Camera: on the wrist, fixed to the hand. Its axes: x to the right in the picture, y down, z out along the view.
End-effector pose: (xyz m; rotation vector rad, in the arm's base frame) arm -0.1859 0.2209 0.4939 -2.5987 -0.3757 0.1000
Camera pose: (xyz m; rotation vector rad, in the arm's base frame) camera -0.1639 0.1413 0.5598 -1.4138 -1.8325 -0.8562
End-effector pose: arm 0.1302 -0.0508 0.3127 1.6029 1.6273 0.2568
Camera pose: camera 0.0941 -0.0074 0.4020 0.0395 2.7993 -0.4435
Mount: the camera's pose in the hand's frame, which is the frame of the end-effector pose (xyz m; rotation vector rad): -0.0015 0.0390 -0.0982 0.2412 0.4495 -1.5476
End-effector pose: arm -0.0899 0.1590 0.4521 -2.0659 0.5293 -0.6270
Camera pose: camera -0.1561 0.0778 0.4658 -1.7569 -1.0404 -1.8970
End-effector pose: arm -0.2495 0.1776 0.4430 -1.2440 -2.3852 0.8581
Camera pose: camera -0.1725 0.2292 0.4937 0.5603 -1.9305 0.2363
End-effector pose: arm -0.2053 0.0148 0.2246 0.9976 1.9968 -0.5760
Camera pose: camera -0.2185 0.1039 0.2798 0.5564 -2.6108 1.3249
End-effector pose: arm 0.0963 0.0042 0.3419 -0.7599 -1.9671 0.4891
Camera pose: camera 0.1950 0.0344 0.3643 0.7990 -1.4721 -0.3700
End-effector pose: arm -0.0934 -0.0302 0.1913 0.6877 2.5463 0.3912
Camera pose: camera -0.1267 -0.0129 0.2901 -1.4422 2.6625 -0.3493
